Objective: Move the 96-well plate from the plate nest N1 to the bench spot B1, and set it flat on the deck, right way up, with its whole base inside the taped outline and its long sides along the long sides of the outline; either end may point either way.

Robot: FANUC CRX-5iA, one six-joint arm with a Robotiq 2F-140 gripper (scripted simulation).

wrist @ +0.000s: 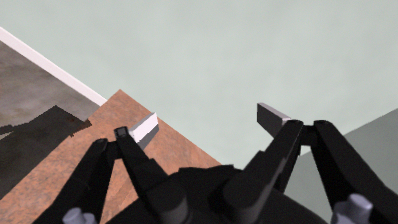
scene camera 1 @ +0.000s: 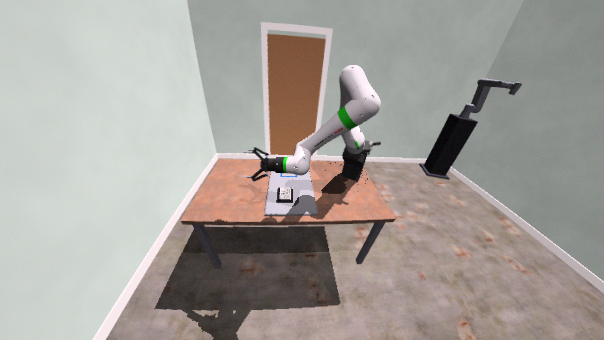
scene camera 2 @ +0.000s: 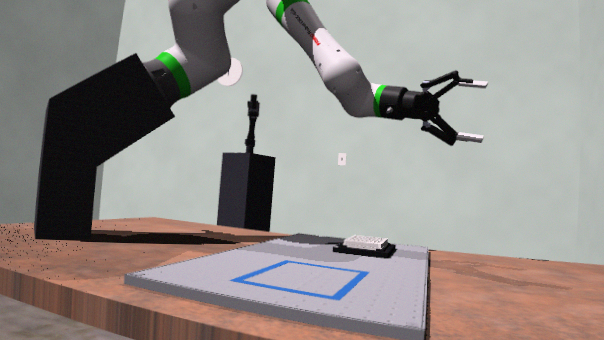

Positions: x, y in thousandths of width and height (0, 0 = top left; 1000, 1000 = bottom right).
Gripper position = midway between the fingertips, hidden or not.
Observation:
In view: the gripper (scene camera 2: 802, 334).
The gripper is seen too in the wrist view (wrist: 519, 525).

